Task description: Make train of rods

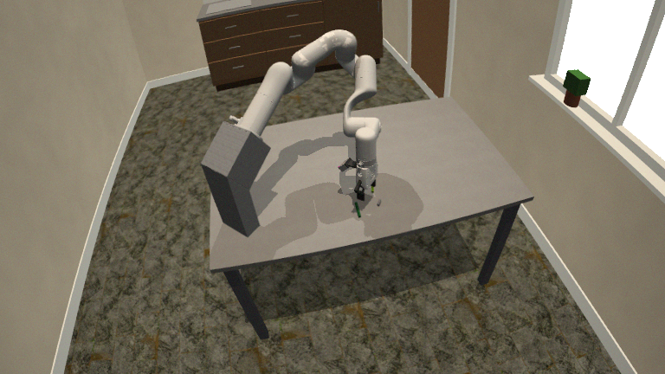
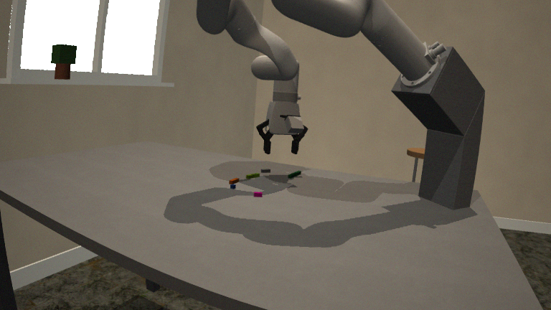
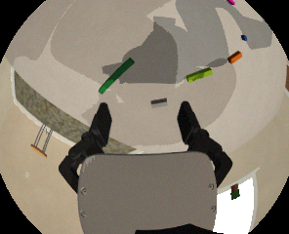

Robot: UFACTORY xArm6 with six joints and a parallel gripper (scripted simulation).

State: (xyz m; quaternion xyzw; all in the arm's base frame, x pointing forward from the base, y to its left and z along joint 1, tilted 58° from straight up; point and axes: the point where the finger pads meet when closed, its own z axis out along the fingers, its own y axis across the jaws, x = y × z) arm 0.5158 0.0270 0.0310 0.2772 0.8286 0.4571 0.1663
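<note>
My hand is 230 mm to the right of the blue rod, 70 mm above it and 60 mm past it. Also, from my hand: lime rod 100 mm to the left, 70 mm below, 10 mm ahead; then grey rod 70 mm below, 50 mm ahead, 10 mm to the left; then green rod 70 mm below, 40 mm to the right, 30 mm behind.
</note>
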